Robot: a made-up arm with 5 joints.
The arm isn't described. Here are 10 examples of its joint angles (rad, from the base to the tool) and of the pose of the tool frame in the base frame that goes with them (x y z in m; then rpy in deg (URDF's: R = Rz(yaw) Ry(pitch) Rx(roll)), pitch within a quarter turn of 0, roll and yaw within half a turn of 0).
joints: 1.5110 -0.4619 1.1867 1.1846 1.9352
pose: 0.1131 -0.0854 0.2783 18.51 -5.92 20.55
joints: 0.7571 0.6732 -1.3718 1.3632 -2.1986
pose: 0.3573 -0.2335 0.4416 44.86 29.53 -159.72
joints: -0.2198 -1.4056 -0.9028 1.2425 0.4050
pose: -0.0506 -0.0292 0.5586 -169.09 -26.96 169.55
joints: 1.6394 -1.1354 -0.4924 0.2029 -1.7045
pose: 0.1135 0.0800 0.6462 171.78 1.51 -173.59
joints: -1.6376 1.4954 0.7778 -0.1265 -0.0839
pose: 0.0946 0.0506 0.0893 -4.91 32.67 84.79
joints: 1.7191 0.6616 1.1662 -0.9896 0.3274
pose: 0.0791 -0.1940 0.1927 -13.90 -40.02 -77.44
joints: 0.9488 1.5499 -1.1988 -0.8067 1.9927
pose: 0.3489 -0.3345 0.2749 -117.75 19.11 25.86
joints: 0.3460 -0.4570 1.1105 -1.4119 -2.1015
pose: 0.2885 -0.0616 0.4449 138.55 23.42 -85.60
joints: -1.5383 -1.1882 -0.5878 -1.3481 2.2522
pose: 0.0909 -0.2173 0.5418 91.24 -36.25 177.40
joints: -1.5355 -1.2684 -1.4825 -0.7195 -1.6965
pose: 0.0867 -0.3190 0.4080 -70.89 -9.45 -5.28
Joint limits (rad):
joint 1: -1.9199..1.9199
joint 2: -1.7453..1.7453
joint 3: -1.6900..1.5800
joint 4: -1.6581..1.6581
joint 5: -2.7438..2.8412
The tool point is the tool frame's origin. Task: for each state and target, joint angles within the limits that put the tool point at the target. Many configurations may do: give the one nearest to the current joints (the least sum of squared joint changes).
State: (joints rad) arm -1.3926 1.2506 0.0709 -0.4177 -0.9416
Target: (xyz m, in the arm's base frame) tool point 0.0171 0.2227 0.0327
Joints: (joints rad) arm -1.9180 1.6263 -0.0889 -0.3932 -0.9416
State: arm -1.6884 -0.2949 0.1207 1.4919 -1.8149
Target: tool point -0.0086 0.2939 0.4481
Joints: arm -1.9178 0.1389 -0.4368 0.8800 -1.8149
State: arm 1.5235 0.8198 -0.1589 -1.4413 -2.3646
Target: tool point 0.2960 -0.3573 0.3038
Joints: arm 1.0879 1.0976 -0.5216 -0.9097 -2.3646
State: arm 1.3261 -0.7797 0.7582 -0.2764 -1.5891
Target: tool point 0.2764 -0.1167 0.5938
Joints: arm 0.6163 -0.4282 0.0209 -0.3903 -1.5891
